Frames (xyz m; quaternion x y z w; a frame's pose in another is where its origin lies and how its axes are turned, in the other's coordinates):
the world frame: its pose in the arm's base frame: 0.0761 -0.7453 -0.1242 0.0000 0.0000 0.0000 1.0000
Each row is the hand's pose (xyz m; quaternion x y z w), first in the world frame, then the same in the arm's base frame.
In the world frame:
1: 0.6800 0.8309 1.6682 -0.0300 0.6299 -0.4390 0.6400
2: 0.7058 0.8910 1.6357 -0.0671 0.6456 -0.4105 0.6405
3: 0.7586 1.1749 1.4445 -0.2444 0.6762 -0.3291 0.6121
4: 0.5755 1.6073 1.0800 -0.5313 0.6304 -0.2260 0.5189
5: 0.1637 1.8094 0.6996 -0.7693 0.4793 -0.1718 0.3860
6: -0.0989 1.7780 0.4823 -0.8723 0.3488 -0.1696 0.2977
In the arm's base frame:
1: 0.7561 0.0856 1.5440 -0.0300 0.6299 -0.4390 0.6400
2: 0.7819 0.1457 1.5115 -0.0671 0.6456 -0.4105 0.6405
3: 0.8347 0.4296 1.3203 -0.2444 0.6762 -0.3291 0.6121
4: 0.6516 0.8620 0.9558 -0.5313 0.6304 -0.2260 0.5189
5: 0.2398 1.0641 0.5754 -0.7693 0.4793 -0.1718 0.3860
6: -0.0228 1.0327 0.3581 -0.8723 0.3488 -0.1696 0.2977

